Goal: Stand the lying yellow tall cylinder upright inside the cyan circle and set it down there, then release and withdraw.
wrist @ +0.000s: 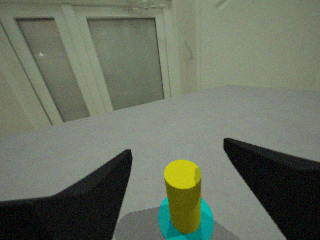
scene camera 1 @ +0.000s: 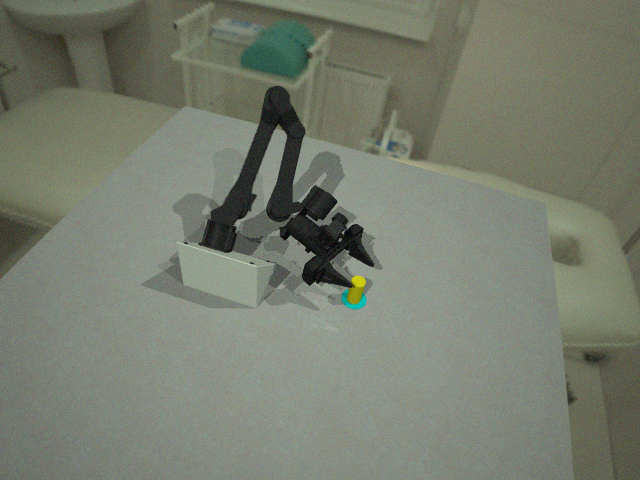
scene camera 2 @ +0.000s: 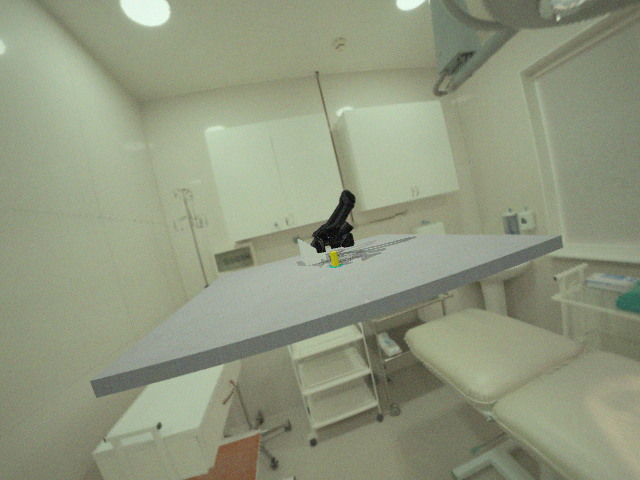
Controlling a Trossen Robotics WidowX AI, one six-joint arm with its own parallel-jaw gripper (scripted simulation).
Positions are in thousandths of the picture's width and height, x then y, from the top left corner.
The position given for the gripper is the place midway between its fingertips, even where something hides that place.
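You'd find the gripper at (scene camera 1: 566, 574) and again at (wrist: 552, 619), and it's open, holding nothing. There's a yellow cylinder (wrist: 570, 744) as well.
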